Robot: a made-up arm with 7 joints. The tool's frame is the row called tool. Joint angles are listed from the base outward.
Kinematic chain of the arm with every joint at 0, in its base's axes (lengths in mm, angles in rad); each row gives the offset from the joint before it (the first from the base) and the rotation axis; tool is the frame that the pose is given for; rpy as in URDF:
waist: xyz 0 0 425.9 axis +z
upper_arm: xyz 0 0 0 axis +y
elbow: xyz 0 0 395.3 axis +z
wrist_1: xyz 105.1 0 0 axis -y
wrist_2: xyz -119.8 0 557.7 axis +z
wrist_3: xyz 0 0 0 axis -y
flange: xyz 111.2 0 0 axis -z
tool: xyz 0 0 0 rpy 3.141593 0 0
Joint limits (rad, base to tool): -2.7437..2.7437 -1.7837..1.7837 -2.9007..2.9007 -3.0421..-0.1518 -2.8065..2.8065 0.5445..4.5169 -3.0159..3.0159
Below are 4 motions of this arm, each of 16 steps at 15 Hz.
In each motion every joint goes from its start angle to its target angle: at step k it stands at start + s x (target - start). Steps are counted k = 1, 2, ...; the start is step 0. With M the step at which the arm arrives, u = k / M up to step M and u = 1 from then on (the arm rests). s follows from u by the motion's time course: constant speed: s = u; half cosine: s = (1 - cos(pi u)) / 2; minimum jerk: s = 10 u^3 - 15 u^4 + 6 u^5.
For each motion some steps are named. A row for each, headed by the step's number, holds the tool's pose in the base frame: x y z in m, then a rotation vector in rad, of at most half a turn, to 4 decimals.
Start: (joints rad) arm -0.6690 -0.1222 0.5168 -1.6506 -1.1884 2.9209 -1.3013
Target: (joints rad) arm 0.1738 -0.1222 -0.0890 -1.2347 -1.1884 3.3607 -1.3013
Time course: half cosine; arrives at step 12
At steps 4, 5, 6, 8, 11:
4: 0.6114 0.0725 1.0636 0.5862 1.3583 0.3460
5: 0.5885 0.0876 1.0923 0.5113 1.3168 0.4244
6: 0.5624 0.1014 1.1211 0.4312 1.2696 0.5053
8: 0.5093 0.1210 1.1705 0.2778 1.1710 0.6521
11: 0.4582 0.1310 1.2091 0.1368 1.0707 0.7769

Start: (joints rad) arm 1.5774 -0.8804 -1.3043 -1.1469 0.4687 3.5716 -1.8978
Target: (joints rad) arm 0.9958 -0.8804 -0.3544 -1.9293 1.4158 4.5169 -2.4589
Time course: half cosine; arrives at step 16
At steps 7, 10, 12, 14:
7: 0.4042 -0.3900 1.0445 1.4632 -0.4981 1.9631
10: 0.3190 -0.2381 1.0671 1.6545 -0.4663 1.8197
12: 0.2652 -0.1477 1.0668 1.7596 -0.3854 1.6811
14: 0.2289 -0.0870 1.0599 1.8189 -0.3134 1.5633

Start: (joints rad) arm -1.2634 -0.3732 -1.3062 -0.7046 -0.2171 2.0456 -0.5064
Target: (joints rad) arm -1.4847 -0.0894 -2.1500 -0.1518 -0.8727 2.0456 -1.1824
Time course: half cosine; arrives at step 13
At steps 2, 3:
2: -0.4318 0.1467 1.4091 0.5885 -1.6417 0.0021
3: -0.4135 0.1638 1.4156 0.5554 -1.6472 -0.1523

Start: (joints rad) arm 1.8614 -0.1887 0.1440 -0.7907 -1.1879 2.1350 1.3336
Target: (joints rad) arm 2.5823 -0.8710 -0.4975 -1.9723 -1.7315 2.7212 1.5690
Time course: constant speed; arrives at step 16
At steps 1, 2, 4, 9, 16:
1: -0.1952 0.2215 1.4399 -1.3280 -0.2388 -1.1646
2: -0.1937 0.2217 1.4294 -1.3019 -0.2604 -1.1843
4: -0.1827 0.2259 1.4044 -1.2565 -0.3098 -1.2112
9: -0.1266 0.2593 1.3122 -1.1803 -0.4796 -1.1957
16: -0.0663 0.3321 1.0977 -1.1031 -0.8368 -0.9284

